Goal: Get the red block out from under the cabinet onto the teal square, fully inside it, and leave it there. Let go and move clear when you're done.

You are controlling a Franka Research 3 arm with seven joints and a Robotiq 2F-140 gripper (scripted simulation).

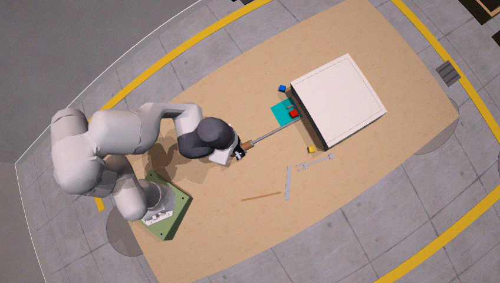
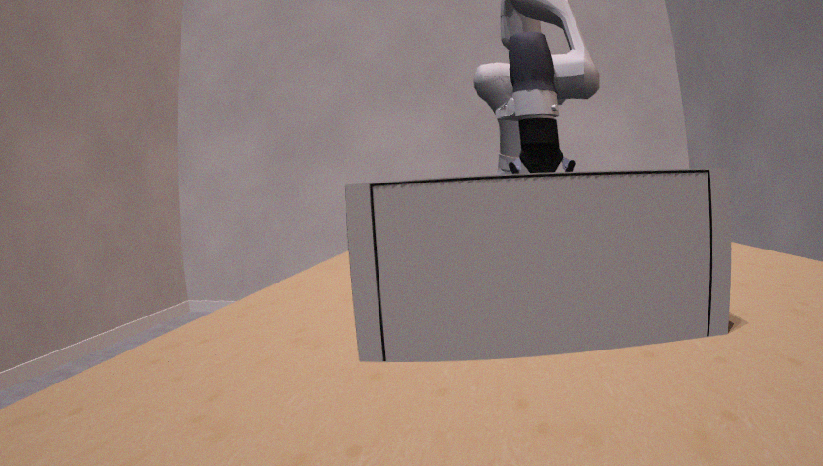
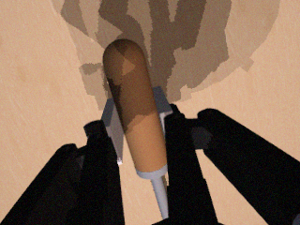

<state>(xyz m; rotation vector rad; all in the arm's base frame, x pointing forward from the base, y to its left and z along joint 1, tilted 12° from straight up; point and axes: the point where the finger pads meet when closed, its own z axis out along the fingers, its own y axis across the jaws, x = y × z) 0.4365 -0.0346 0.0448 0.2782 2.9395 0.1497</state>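
My gripper is now 130 mm short of the hook tool, 20 mm above it and 10 mm to the right of it. From my hand the other things lie so: teal square 260 mm ahead, 40 mm below, 10 mm to the left; grey bar 240 mm to the right, 70 mm ahead, 40 mm below; thin wooden stick 220 mm to the right, 60 mm behind, 30 mm below.
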